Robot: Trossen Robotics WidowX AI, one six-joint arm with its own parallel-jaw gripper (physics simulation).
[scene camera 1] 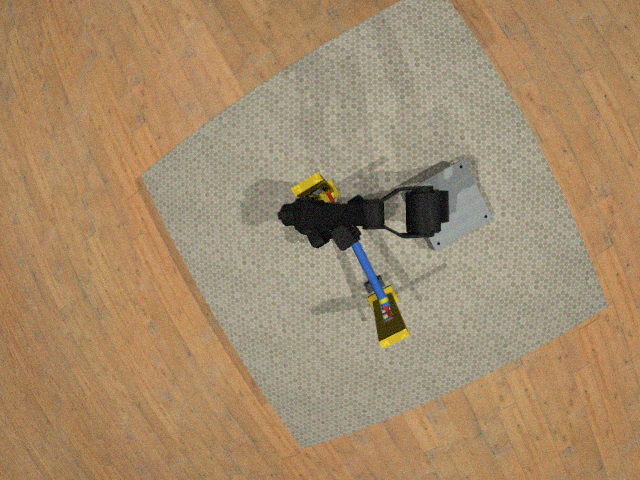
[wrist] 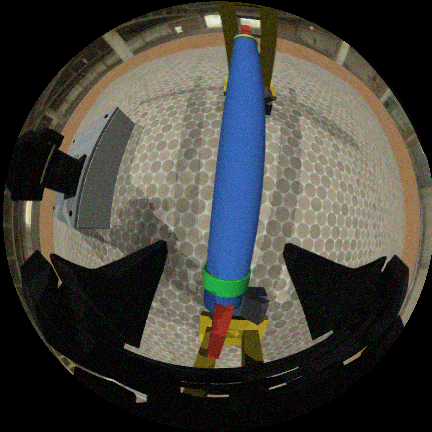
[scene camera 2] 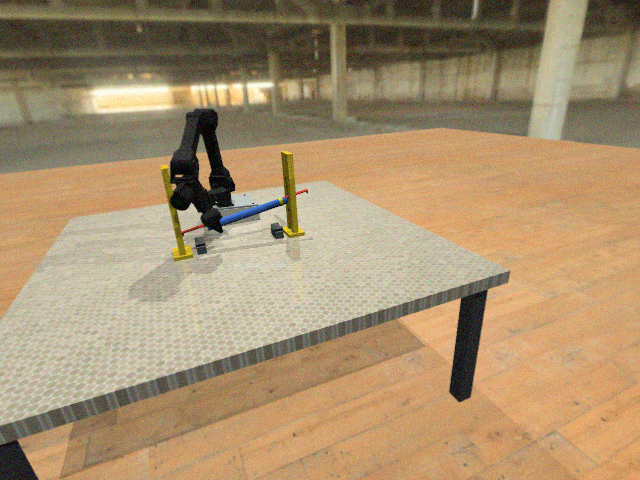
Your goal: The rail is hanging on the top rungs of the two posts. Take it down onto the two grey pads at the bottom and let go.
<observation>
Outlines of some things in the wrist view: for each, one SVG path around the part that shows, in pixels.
My gripper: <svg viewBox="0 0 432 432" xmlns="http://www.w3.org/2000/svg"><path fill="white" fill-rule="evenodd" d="M20 266L26 304L47 343L80 366L146 394L146 402L136 402L134 392L114 381L74 366L73 375L104 399L135 415L174 427L203 431L245 430L279 423L309 412L348 389L378 362L403 329L398 312L407 291L409 268L396 254L388 260L381 271L386 256L351 268L295 244L285 243L282 256L299 298L311 339L330 330L333 333L308 348L272 361L239 367L204 368L167 363L123 348L124 343L139 348L149 308L167 256L165 240L158 240L96 268L78 265L55 253L49 253L51 265L38 249ZM180 387L207 389L207 394L228 396L192 396L190 393L180 392ZM363 349L360 356L345 365L343 364L344 360Z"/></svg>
A blue rail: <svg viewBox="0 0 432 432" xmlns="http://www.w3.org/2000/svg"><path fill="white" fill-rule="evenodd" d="M241 24L241 32L236 33L232 41L233 47L227 77L215 168L207 257L203 267L203 305L213 313L206 358L219 357L231 315L239 309L243 293L247 289L251 274L250 264L261 203L265 155L264 89L257 41L250 33L249 25Z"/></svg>
</observation>
